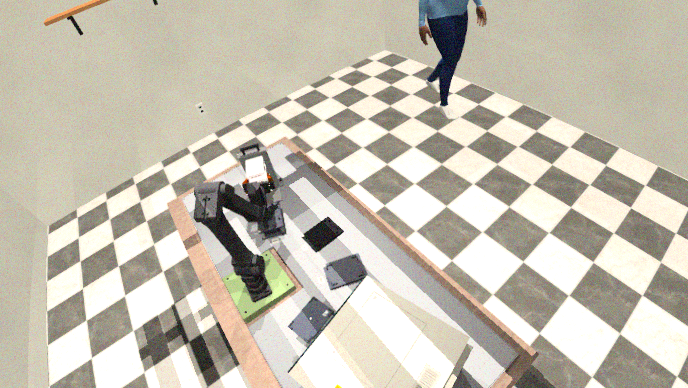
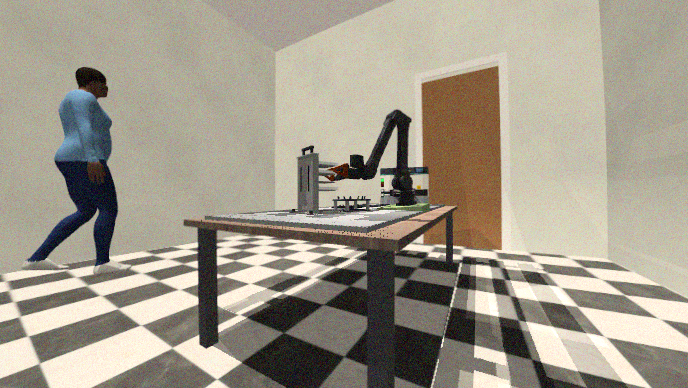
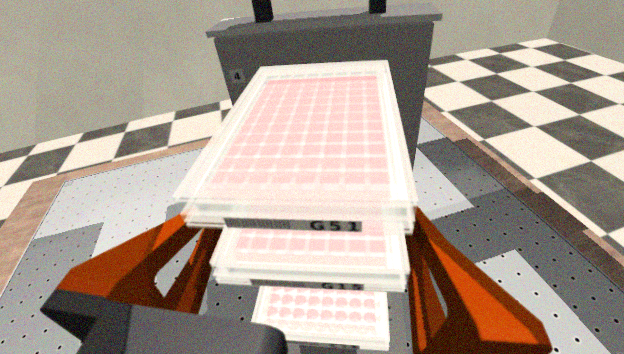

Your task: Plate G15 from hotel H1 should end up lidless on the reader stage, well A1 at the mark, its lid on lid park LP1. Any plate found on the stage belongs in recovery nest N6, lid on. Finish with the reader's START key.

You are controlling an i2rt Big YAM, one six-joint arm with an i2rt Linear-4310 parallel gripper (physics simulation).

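Places are measured from the arm's base along level axes (x right, y back, z down), in centimetres.
Pixels of known places: gripper, fingertip midpoint: (image 1: 257, 175) (image 2: 326, 171) (image 3: 314, 205); arm's base, origin of the base link: (image 1: 258, 287) (image 2: 406, 204).
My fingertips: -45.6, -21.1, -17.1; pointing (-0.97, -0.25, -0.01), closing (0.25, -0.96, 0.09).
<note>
For each thing: its top centre in the pictures, then the offset to it from my fingertips, as dx, dy, dz.
- G51, middle of its top: (image 3: 310, 108) (image 1: 254, 166) -2.7, -0.5, -4.1
- G15, middle of its top: (image 3: 318, 170) (image 1: 257, 172) -2.5, -0.6, -0.2
- third plate, middle of its top: (image 3: 325, 248) -2.6, -0.5, +7.4
- reader, middle of its top: (image 1: 378, 356) (image 2: 403, 169) +100.8, -4.2, -10.0
- small rack, middle of its top: (image 1: 267, 214) (image 2: 351, 196) +14.9, +3.8, +11.9
Hotel H1 (image 1: 248, 151) (image 2: 307, 183) (image 3: 323, 41) is a grey tower with a handle at the far end of the table. It holds three lidded pink-welled plates on shelves. G51 (image 3: 312, 152) (image 1: 255, 167) is on top, G15 (image 3: 312, 251) is under it, and a third plate (image 3: 323, 316) sits lower. My gripper (image 3: 314, 205) (image 1: 257, 180) (image 2: 335, 171) is open. Its orange fingers stand on either side of G15, just below the front corners of G51, and hold nothing. The reader (image 1: 385, 334) (image 2: 419, 183) is the big cream box at the near end.
Three flat dark pads lie on the table: a black one (image 1: 322, 233), a grey one (image 1: 345, 271) and another grey one (image 1: 311, 319). The arm stands on a green base (image 1: 279, 279). A small rack (image 2: 350, 203) stands by the hotel. A person (image 1: 446, 50) (image 2: 98, 167) walks on the floor beyond the table.
</note>
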